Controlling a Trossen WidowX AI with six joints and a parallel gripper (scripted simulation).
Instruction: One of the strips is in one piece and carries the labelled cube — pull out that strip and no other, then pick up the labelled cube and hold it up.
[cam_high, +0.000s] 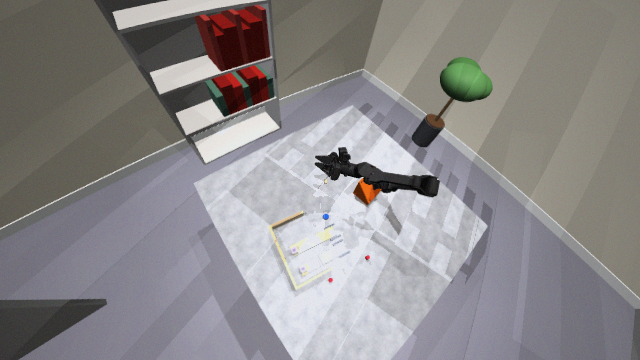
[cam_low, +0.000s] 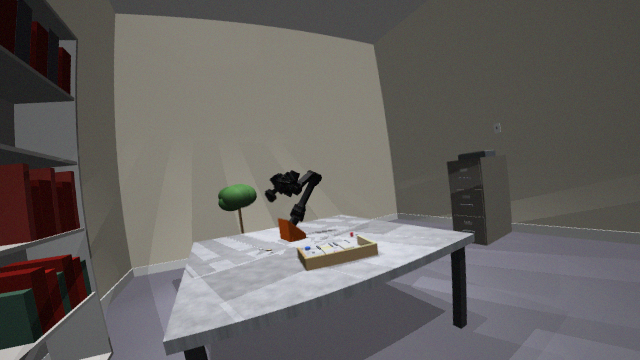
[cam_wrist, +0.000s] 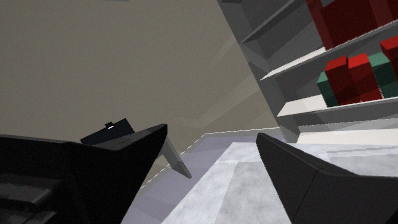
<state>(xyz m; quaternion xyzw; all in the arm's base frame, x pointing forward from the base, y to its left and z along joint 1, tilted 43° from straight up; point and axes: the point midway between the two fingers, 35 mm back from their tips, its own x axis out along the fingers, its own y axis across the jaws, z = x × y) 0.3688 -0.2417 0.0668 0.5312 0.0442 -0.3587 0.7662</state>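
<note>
Now: gripper tip 15 cm to the right of the blue disc and 35 cm above it. The rest, counted from my gripper tip: tan chip 7 cm ahead, 43 cm to the left, 35 cm below.
</note>
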